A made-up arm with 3 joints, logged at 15 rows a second.
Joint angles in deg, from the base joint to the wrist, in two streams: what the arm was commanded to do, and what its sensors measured. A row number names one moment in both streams.
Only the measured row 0 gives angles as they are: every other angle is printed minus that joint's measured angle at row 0.
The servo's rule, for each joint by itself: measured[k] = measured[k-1] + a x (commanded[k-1-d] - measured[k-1]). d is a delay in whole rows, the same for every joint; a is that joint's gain. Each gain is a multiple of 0.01, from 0.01 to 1. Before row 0 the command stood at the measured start. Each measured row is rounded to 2 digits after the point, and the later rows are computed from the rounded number. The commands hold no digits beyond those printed.
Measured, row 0: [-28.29, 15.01, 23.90]
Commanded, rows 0 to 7: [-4.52, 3.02, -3.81]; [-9.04, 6.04, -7.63]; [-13.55, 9.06, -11.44]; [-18.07, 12.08, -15.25]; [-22.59, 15.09, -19.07]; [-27.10, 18.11, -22.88]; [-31.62, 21.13, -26.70]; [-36.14, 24.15, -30.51]
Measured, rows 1 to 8: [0.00, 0.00, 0.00]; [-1.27, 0.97, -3.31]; [-3.45, 2.59, -7.07]; [-6.28, 4.66, -10.87]; [-9.58, 7.03, -14.68]; [-13.22, 9.61, -18.50]; [-17.11, 12.33, -22.31]; [-21.17, 15.15, -26.13]
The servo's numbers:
d 1
a 0.28 0.32 0.87

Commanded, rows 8 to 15: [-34.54, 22.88, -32.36]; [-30.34, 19.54, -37.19]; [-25.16, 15.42, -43.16]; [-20.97, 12.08, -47.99]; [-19.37, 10.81, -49.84]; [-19.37, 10.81, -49.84]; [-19.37, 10.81, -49.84]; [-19.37, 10.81, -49.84]
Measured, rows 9 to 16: [-25.36, 18.03, -29.94]; [-27.93, 19.58, -32.05]; [-28.60, 19.57, -36.52]; [-27.64, 18.24, -42.30]; [-25.77, 16.27, -47.25]; [-23.98, 14.52, -49.50]; [-22.69, 13.33, -49.80]; [-21.76, 12.52, -49.83]
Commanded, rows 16 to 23: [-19.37, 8.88, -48.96]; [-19.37, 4.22, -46.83]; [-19.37, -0.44, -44.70]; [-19.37, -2.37, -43.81]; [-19.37, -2.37, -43.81]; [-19.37, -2.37, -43.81]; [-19.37, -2.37, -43.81]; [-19.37, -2.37, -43.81]
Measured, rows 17 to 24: [-21.09, 11.97, -49.84]; [-20.61, 10.98, -49.07]; [-20.26, 8.82, -47.12]; [-20.01, 5.86, -45.01]; [-19.83, 3.23, -43.97]; [-19.70, 1.44, -43.83]; [-19.61, 0.22, -43.81]; [-19.54, -0.61, -43.81]
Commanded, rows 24 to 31: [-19.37, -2.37, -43.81]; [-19.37, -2.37, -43.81]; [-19.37, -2.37, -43.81]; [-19.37, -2.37, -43.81]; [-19.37, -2.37, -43.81]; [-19.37, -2.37, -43.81]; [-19.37, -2.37, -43.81]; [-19.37, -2.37, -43.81]
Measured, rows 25 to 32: [-19.49, -1.17, -43.81]; [-19.46, -1.55, -43.81]; [-19.43, -1.81, -43.81]; [-19.41, -1.99, -43.81]; [-19.40, -2.11, -43.81]; [-19.39, -2.19, -43.81]; [-19.38, -2.25, -43.81]; [-19.38, -2.29, -43.81]
